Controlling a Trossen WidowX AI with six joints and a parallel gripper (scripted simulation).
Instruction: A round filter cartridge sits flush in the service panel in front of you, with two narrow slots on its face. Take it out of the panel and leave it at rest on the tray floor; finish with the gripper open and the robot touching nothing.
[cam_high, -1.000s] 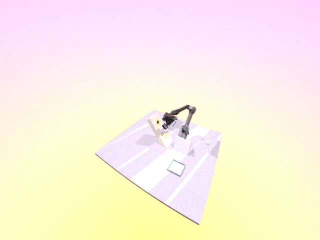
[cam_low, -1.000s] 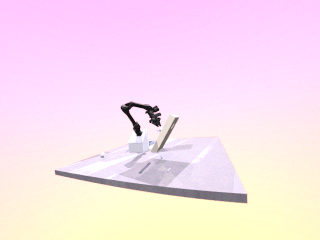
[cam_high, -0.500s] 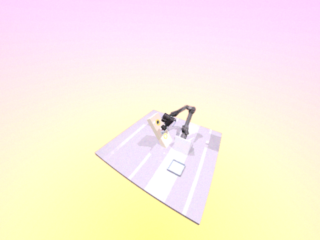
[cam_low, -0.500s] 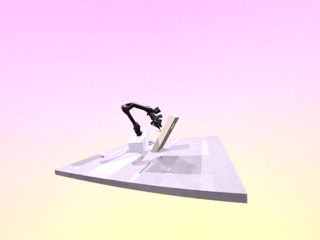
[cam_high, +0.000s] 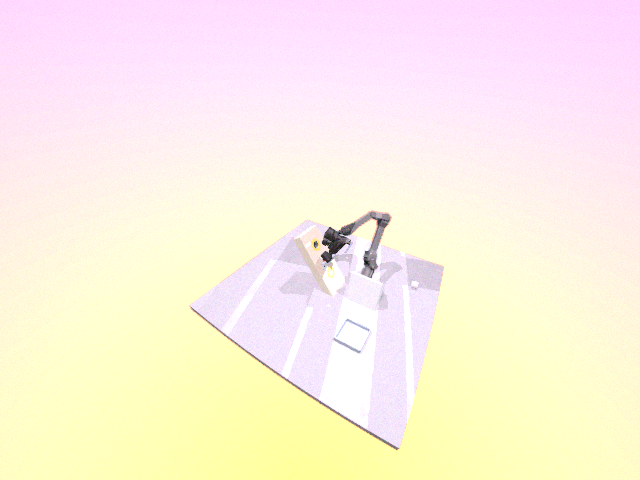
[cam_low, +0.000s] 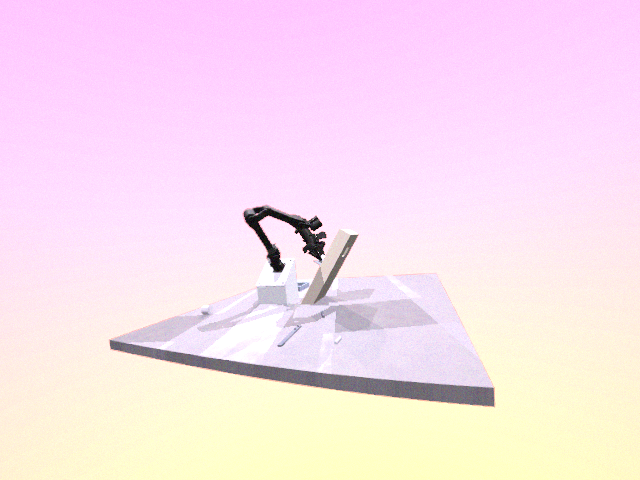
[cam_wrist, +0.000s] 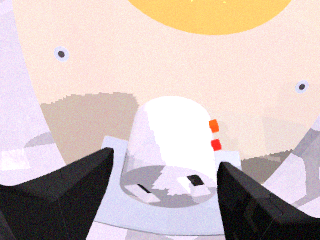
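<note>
The tray is 35 cm behind my gripper tip, 26 cm to the left of it and 20 cm below it. From my gripper tip the other things lie so: round filter cartridge: right at my gripper tip.
</note>
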